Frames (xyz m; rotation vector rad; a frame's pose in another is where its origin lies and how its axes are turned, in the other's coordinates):
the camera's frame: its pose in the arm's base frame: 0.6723 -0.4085 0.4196 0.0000 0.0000 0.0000
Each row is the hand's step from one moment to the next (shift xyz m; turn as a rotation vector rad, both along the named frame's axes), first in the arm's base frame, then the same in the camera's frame.
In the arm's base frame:
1: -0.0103 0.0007 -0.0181 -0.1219 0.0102 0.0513
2: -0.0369 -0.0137 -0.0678 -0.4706 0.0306 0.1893
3: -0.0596 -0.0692 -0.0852 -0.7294 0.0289 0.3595
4: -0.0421 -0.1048 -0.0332 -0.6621 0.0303 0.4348
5: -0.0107 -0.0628 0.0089 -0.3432 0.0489 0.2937
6: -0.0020 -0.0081 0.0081 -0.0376 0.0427 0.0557
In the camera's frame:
1: -0.0103 0.0007 -0.0181 -0.1219 0.0102 0.0513
2: -0.0369 -0.0137 -0.0678 -0.4706 0.0306 0.1893
3: -0.0596 -0.0692 -0.0852 -0.7294 0.0289 0.3595
4: -0.0421 -0.1048 -0.0332 -0.6621 0.0303 0.4348
5: -0.0107 -0.0628 0.0089 -0.3432 0.0489 0.2937
6: -0.0020 -0.0081 0.0081 -0.0376 0.0427 0.0557

